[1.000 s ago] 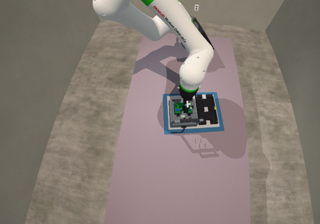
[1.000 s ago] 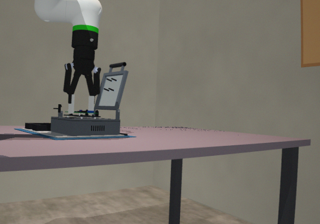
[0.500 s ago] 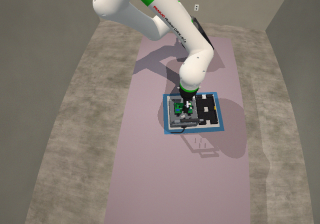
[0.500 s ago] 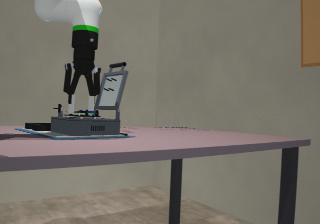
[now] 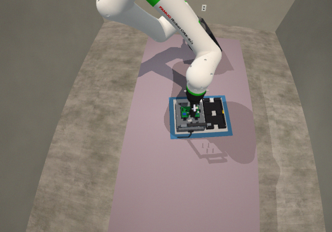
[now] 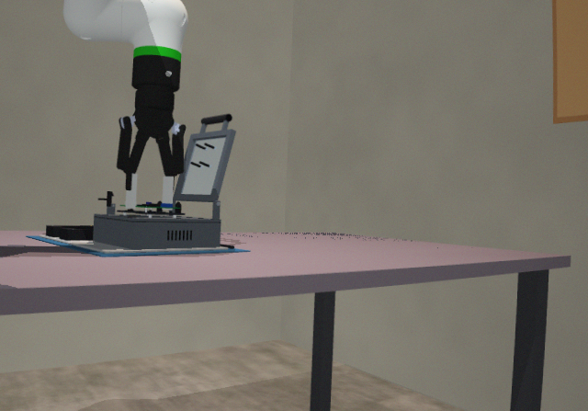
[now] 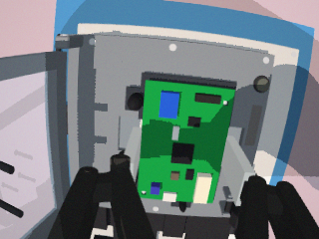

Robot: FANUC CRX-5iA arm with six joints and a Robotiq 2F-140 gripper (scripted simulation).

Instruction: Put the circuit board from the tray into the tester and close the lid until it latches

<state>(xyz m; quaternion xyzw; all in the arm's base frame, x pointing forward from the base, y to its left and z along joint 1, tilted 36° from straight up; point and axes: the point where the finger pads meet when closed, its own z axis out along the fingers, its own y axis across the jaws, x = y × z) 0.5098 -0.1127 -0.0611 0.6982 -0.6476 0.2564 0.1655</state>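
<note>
The green circuit board lies 20 mm below my hand. From my hand the other things lie so: tester lid: 120 mm ahead, 80 mm above; latch hook: 60 mm to the left, 60 mm behind, 10 mm below; tester: 40 mm to the left, 30 mm ahead, 10 mm above.
</note>
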